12 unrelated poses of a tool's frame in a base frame.
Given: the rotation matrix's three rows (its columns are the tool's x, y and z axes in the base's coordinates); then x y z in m. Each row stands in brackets.
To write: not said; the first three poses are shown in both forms.
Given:
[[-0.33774 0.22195 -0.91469], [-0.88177 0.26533 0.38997], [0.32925 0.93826 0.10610]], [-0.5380 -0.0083 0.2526]
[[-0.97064 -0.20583 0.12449], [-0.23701 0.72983 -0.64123], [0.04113 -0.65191 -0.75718]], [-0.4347 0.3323 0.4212]
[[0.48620 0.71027 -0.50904], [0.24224 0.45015 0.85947], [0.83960 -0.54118 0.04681]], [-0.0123 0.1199 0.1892]
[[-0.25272 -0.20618 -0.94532], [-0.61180 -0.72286 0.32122], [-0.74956 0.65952 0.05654]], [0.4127 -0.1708 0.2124]
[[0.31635 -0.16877 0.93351], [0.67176 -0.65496 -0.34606], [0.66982 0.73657 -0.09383]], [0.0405 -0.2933 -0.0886]
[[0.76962 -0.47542 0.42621], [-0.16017 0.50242 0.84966], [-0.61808 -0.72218 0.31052]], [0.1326 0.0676 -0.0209]
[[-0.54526 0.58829 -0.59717], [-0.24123 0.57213 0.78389], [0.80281 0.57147 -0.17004]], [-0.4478 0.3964 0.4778]
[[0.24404 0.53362 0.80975], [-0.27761 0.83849 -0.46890], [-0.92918 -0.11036 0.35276]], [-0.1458 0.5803 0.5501]
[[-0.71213 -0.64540 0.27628], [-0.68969 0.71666 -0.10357], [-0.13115 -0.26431 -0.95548]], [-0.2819 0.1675 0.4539]
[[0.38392 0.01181 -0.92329], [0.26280 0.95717 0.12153], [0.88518 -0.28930 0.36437]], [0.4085 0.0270 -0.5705]
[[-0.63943 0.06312 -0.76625], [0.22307 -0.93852 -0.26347], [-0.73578 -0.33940 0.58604]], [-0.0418 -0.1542 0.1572]
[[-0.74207 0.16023 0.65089], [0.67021 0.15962 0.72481], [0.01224 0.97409 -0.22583]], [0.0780 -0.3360 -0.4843]
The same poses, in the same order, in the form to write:
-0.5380 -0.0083 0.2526 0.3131 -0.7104 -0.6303 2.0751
-0.4347 0.3323 0.4212 -0.1191 0.9300 -0.3478 3.0968
-0.0123 0.1199 0.1892 -0.7004 -0.6743 -0.2340 1.5792
0.4127 -0.1708 0.2124 0.6006 -0.3475 -0.7201 2.8561
0.0405 -0.2933 -0.0886 0.7757 0.1889 0.6022 2.3692
0.1326 0.0676 -0.0209 -0.8215 0.5458 0.1648 1.2752
-0.4478 0.3964 0.4778 -0.1294 -0.8531 -0.5055 2.1792
-0.1458 0.5803 0.5501 0.1837 0.8908 -0.4156 1.3514
-0.2819 0.1675 0.4539 -0.3651 0.9255 -0.1006 2.9197
0.4085 0.0270 -0.5705 -0.2195 -0.9663 0.1341 1.2103
-0.0418 -0.1542 0.1572 -0.4226 -0.1696 0.8903 3.0516
0.0780 -0.3360 -0.4843 0.2917 0.7474 0.5968 2.7002

